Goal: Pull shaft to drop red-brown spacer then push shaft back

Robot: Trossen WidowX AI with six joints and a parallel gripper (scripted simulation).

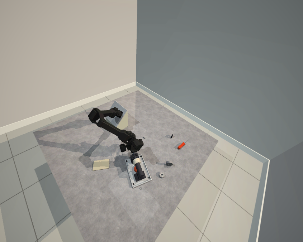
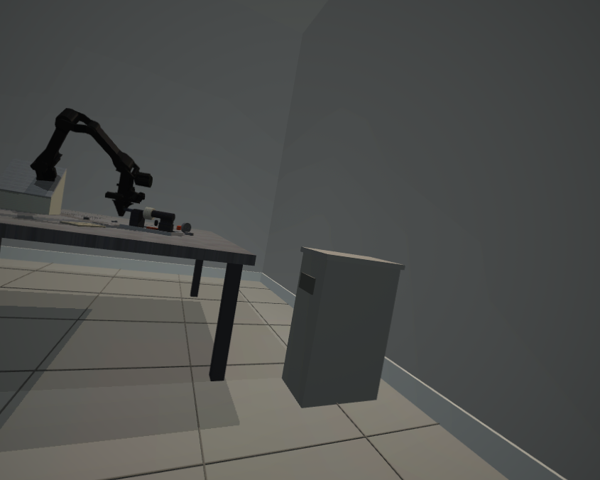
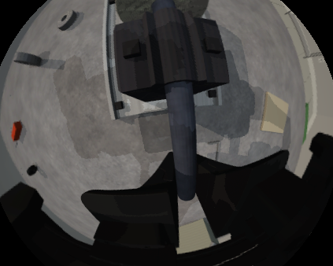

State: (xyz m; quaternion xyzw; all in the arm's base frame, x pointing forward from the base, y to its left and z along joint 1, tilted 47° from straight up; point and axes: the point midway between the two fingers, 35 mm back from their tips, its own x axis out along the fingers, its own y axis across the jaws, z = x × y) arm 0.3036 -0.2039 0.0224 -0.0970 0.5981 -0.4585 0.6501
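My gripper tip is now 6 cm short of the dark shaft, 3 cm to the left of it and 4 cm below it. Round my gripper tip: black piece (18 cm ahead, 40 cm to the left, 3 cm below); beige card (11 cm behind, 23 cm to the right, 4 cm below); red-brown spacer (14 cm ahead, 8 cm to the right, 3 cm below).
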